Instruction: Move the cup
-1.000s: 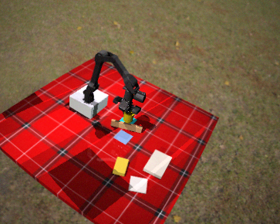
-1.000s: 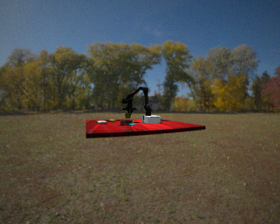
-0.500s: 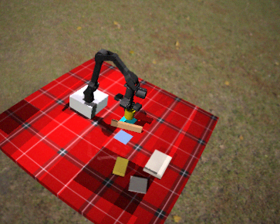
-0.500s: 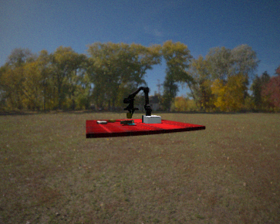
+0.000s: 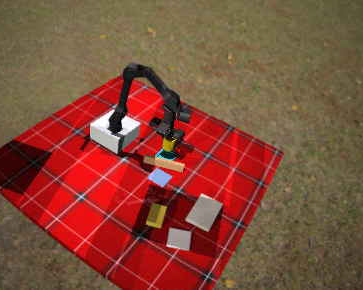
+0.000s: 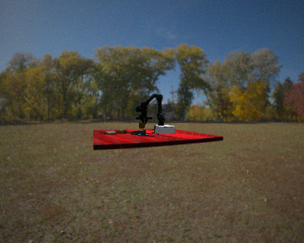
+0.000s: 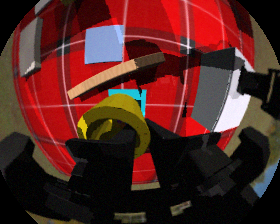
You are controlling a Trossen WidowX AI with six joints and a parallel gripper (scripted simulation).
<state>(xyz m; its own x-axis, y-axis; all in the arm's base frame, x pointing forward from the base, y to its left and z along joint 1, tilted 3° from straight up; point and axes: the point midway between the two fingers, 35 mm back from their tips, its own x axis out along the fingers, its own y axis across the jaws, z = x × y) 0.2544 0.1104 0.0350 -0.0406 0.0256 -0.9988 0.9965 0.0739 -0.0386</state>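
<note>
Now: the cyan pad 12 cm below my gripper tip, 2 cm to the left of it and 2 cm ahead of it. Also, from my gripper tip: wooden bar 9 cm below, 6 cm to the right, 6 cm ahead; yellow cup 2 cm ahead; blue pad 14 cm to the right, 12 cm below, 9 cm ahead.
</note>
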